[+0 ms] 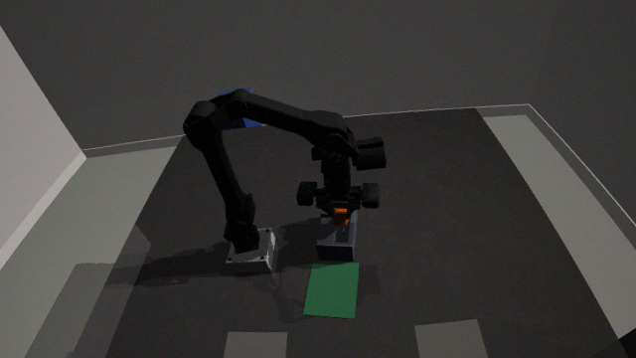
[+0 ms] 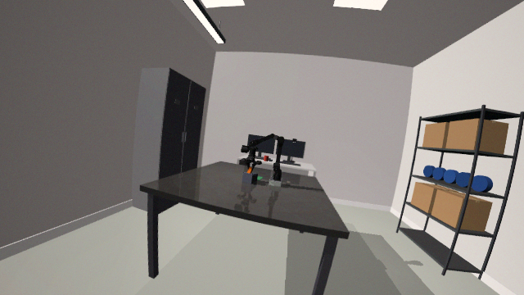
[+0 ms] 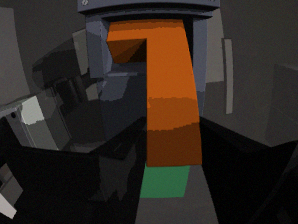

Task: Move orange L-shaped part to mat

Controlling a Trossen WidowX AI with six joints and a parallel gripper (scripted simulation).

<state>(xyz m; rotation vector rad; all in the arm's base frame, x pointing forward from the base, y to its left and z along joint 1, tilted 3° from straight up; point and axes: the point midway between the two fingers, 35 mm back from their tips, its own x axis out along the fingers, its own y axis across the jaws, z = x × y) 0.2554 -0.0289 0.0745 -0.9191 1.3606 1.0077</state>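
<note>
The green mat is 130 mm to the right of my gripper tip, 110 mm below it and 60 mm behind it. The rest, counted from my gripper tip: orange L-shaped part (40 mm to the left, 30 mm below).
</note>
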